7 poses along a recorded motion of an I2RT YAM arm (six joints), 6.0 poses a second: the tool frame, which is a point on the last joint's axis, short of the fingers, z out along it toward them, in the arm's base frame.
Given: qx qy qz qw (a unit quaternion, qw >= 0); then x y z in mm.
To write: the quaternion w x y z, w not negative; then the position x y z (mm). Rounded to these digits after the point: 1 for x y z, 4 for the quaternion.
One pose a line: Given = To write
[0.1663, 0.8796, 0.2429, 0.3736, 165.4, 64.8, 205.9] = [0.3736, 0.1663, 0.8796, 0.2429, 165.4, 64.8, 205.9]
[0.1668, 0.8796, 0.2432, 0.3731, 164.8, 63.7, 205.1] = [0.3731, 0.1668, 0.8796, 0.2432, 164.8, 63.7, 205.1]
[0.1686, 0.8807, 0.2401, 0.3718, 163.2, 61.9, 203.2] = [0.3718, 0.1686, 0.8807, 0.2401, 163.2, 61.9, 203.2]
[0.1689, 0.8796, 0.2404, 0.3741, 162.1, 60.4, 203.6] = [0.3741, 0.1689, 0.8796, 0.2404, 162.1, 60.4, 203.6]
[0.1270, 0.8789, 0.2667, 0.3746, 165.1, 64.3, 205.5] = [0.3746, 0.1270, 0.8789, 0.2667, 165.1, 64.3, 205.5]
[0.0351, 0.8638, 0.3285, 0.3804, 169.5, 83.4, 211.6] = [0.3804, 0.0351, 0.8638, 0.3285, 169.5, 83.4, 211.6]
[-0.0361, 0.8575, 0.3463, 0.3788, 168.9, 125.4, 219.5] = [0.3788, -0.0361, 0.8575, 0.3463, 168.9, 125.4, 219.5]
